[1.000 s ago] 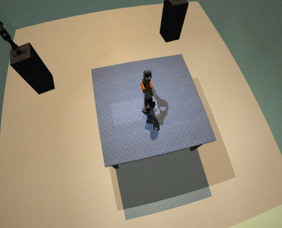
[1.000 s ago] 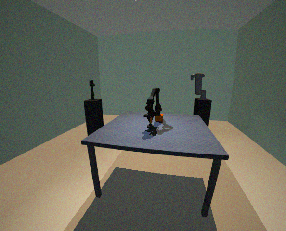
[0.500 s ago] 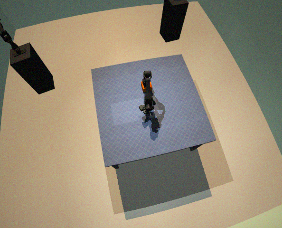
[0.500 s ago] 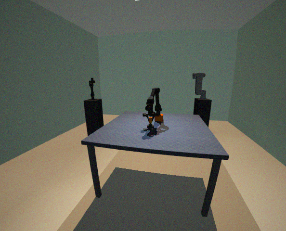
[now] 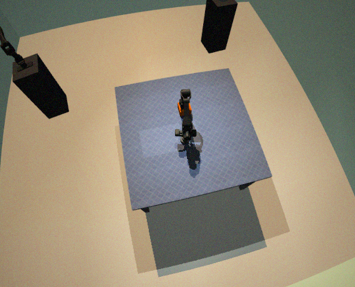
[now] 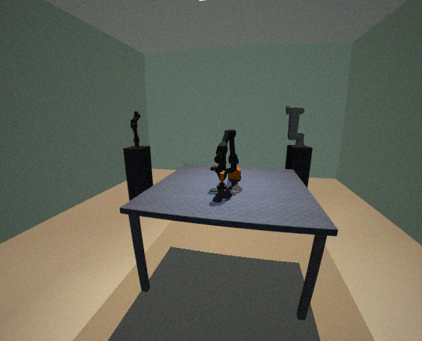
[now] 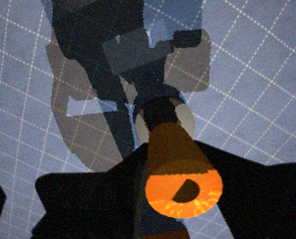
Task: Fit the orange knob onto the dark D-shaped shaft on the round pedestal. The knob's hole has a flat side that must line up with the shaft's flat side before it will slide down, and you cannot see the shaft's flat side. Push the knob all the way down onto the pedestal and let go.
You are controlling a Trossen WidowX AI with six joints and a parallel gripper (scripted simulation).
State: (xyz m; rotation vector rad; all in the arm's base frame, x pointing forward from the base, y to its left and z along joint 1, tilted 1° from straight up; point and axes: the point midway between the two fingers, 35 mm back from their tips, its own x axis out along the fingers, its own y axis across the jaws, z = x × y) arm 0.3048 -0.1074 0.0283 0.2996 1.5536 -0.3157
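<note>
Now: gripper tip 2 cm below the orange knob. Round my gripper tip: dark shaft: 4 cm below.
</note>
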